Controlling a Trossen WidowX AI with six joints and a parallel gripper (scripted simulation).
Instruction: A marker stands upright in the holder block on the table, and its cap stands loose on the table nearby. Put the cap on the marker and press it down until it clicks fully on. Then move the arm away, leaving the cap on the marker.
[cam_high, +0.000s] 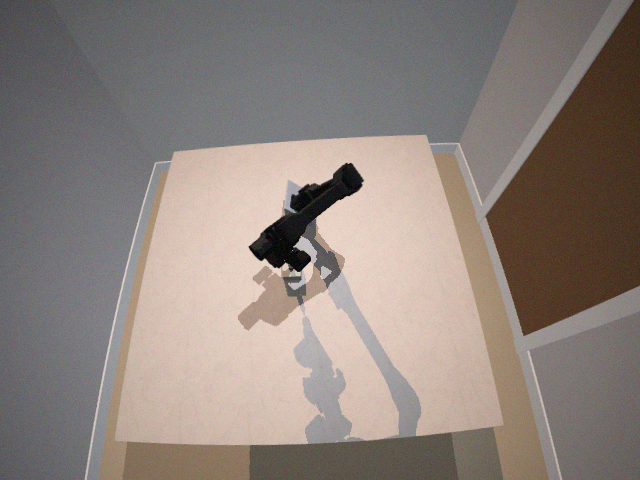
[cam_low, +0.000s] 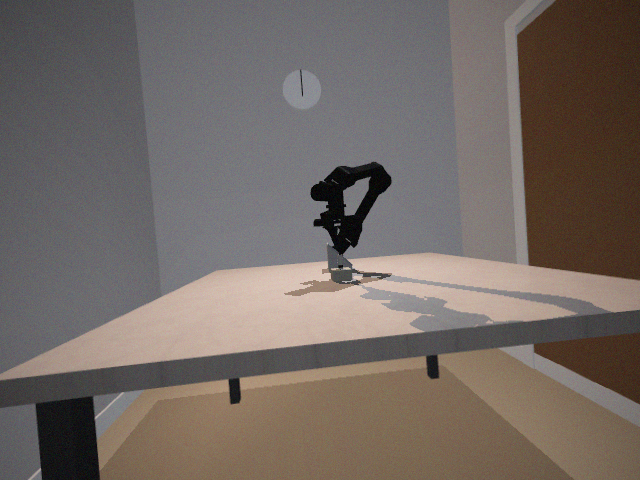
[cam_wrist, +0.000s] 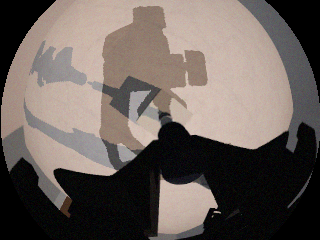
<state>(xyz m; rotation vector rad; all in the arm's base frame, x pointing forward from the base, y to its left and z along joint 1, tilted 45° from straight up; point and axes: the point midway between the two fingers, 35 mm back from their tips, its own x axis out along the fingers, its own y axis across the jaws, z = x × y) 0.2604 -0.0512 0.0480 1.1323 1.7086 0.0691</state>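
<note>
The grey holder block is 110 mm below my gripper tip. From my gripper tip the other things lie so: dark cap 10 mm above.
</note>
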